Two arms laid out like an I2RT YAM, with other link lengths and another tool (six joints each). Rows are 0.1 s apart.
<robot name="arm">
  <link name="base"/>
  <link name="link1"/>
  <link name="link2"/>
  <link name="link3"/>
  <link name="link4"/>
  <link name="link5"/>
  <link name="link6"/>
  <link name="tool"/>
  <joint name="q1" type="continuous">
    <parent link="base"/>
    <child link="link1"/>
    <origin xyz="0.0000 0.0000 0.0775"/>
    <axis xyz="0 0 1"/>
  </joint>
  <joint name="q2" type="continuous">
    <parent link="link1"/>
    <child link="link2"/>
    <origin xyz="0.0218 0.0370 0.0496" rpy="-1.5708 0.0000 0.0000"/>
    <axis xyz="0 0 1"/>
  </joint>
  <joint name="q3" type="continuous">
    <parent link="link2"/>
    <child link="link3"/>
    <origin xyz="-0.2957 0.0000 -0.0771" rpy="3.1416 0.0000 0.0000"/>
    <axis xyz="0 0 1"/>
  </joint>
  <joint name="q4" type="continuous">
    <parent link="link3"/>
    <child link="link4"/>
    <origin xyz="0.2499 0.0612 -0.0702"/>
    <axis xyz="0 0 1"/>
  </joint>
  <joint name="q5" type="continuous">
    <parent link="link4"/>
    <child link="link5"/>
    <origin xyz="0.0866 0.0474 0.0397" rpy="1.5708 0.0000 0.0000"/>
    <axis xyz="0 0 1"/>
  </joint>
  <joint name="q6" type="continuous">
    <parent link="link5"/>
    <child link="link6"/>
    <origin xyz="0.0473 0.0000 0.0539" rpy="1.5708 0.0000 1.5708"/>
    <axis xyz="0 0 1"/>
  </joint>
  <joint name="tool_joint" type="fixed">
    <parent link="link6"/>
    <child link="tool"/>
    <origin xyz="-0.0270 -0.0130 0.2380" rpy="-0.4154 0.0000 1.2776"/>
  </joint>
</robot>
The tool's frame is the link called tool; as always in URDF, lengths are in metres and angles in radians. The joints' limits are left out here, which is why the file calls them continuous.
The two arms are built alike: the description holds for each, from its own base.
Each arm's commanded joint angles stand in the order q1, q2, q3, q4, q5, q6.
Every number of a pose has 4 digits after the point.
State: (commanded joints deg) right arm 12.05 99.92 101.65 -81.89 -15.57 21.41; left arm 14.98 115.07 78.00 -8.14 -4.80 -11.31
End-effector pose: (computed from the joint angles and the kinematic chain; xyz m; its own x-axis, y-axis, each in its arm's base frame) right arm 0.3699 0.1675 0.1390 -0.9802 -0.1301 -0.1491 -0.1958 0.7458 0.6368; left arm 0.6106 0.2081 0.0323 -0.4565 -0.6082 -0.6494 -0.8143 0.5797 0.0296
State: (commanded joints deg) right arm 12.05 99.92 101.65 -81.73 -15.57 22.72; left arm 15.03 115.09 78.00 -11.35 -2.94 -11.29
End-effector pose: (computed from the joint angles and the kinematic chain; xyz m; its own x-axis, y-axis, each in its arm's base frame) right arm 0.3714 0.1674 0.1392 -0.9834 -0.1083 -0.1455 -0.1770 0.7479 0.6398; left arm 0.5993 0.1961 0.0168 -0.5001 -0.6212 -0.6033 -0.7997 0.5985 0.0467
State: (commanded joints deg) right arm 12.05 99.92 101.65 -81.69 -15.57 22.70; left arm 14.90 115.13 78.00 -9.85 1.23 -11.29
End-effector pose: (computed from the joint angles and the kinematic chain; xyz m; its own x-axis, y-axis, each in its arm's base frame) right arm 0.3717 0.1674 0.1392 -0.9833 -0.1086 -0.1462 -0.1777 0.7478 0.6397; left arm 0.6135 0.1770 0.0211 -0.5089 -0.6225 -0.5945 -0.7687 0.6395 -0.0116
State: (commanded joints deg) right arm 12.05 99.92 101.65 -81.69 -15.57 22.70; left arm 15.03 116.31 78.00 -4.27 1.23 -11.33
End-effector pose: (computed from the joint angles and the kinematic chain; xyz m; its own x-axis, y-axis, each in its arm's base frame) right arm 0.3717 0.1674 0.1392 -0.9833 -0.1086 -0.1462 -0.1777 0.7478 0.6397; left arm 0.6357 0.1845 0.0340 -0.4613 -0.6119 -0.6425 -0.7679 0.6381 -0.0564
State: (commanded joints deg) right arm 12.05 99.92 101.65 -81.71 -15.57 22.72; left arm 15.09 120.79 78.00 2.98 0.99 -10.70
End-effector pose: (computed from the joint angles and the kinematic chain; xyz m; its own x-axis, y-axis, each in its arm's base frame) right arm 0.3716 0.1674 0.1392 -0.9834 -0.1083 -0.1458 -0.1772 0.7478 0.6398; left arm 0.6576 0.1922 0.0188 -0.4341 -0.5952 -0.6763 -0.7631 0.6419 -0.0752
